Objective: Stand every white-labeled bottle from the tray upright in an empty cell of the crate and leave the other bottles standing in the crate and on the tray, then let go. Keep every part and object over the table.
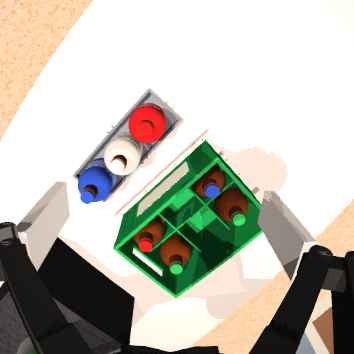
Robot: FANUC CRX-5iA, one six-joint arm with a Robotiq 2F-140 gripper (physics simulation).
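Places are measured from the arm's base along level axes (x ahead, y left, z up), in centimetres.
Where they show: gripper, fingertip midpoint: (165,203).
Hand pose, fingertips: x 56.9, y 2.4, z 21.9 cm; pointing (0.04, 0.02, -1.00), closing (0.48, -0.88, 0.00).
Things, the pixels of their top centre, and the offset from my fingertips. "pt": a spot on its surface instead. Level surfaces: height alone.
- grey tray, surface spot: (172,119) pt dx +1.0, dy -1.8, dz -45.9 cm
- red bottle, top centre: (144,130) dx -1.7, dy +2.9, dz -30.4 cm
- white bottle, top centre: (116,166) dx -10.1, dy +4.0, dz -30.4 cm
- blue bottle, top centre: (86,197) dx -18.6, dy +6.1, dz -30.4 cm
- green crate, surface spot: (201,153) pt dx -1.0, dy -9.7, dz -36.9 cm
- blue cap, top centre: (211,191) dx -5.0, dy -13.7, dz -30.1 cm
- red cap, top centre: (144,246) dx -22.1, dy -8.9, dz -30.1 cm
- white table, surface height: dz -46.4 cm
A grey tray (172,119) holds three upright bottles in a row: a red bottle (147,122), a white bottle (123,154) in the middle and a blue bottle (95,184). Right of it stands the green crate (201,153). It holds brown bottles with a blue cap (212,190), a red cap (145,245) and green caps (238,219) (176,268), in pairs at its two ends. The two middle cells look empty. My gripper (165,203) is wide open and empty, above the crate and tray, with its fingers at left and right.
The white table (200,60) extends beyond the tray and crate, with speckled floor (35,45) past its edge at upper left and lower right. A black block-like shape (87,290) is at lower left. A pale shadow falls right of the crate.
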